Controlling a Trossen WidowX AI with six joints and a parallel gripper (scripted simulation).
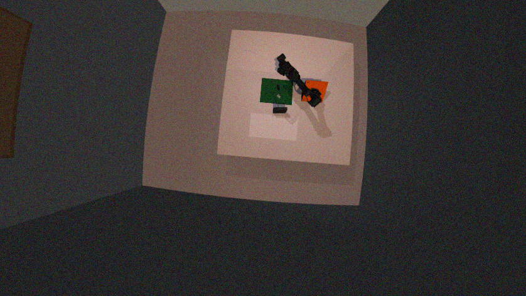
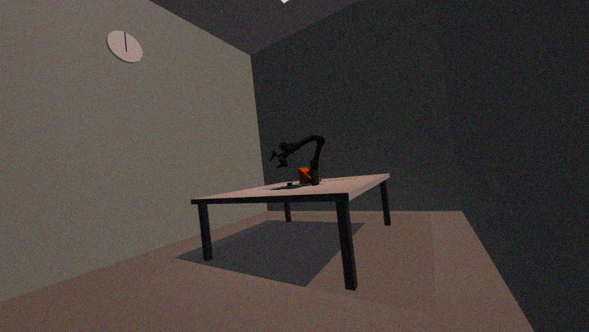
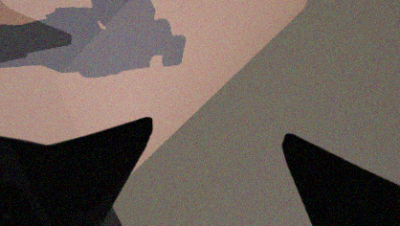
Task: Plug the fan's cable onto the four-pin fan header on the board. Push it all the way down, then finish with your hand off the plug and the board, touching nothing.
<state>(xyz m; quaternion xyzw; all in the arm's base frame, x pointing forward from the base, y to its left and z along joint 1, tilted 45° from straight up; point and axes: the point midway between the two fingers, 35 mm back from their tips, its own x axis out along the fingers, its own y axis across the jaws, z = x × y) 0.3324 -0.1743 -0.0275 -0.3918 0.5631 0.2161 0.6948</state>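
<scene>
Right now my gripper tip is 19 cm above the dark fan plug and 16 cm to the right of it. From my gripper tip the other things lie so: fan 38 cm to the left, 15 cm below, 4 cm behind; green board 22 cm below, 19 cm to the left; four-pin header 24 cm to the left, 21 cm below, 2 cm behind.
</scene>
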